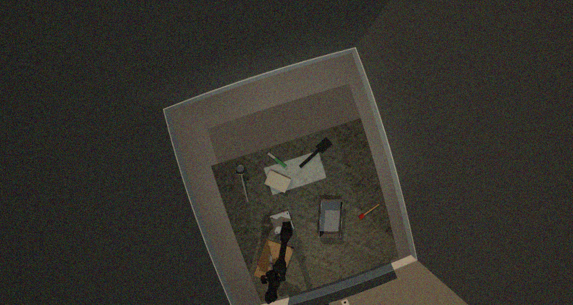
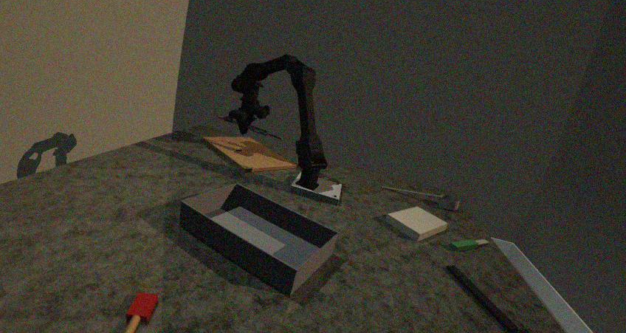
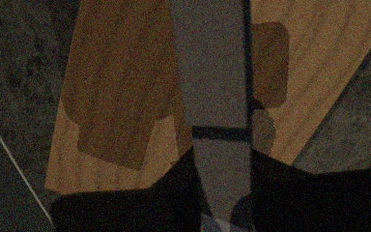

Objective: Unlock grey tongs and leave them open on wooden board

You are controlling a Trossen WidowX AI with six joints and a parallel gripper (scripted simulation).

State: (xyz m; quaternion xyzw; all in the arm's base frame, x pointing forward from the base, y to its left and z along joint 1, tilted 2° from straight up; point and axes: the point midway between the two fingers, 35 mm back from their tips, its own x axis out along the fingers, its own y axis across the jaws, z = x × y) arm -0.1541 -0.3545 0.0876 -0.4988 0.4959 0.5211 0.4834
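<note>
My gripper tip is 7 cm above the wooden board and 3 cm to the right of it. From my gripper tip the other things lie so: roasting tin (51 cm ahead, 36 cm to the left, 5 cm below); then block (72 cm to the left, 14 cm ahead, 6 cm below); then red-headed brush (83 cm ahead, 34 cm to the left, 7 cm below).
</note>
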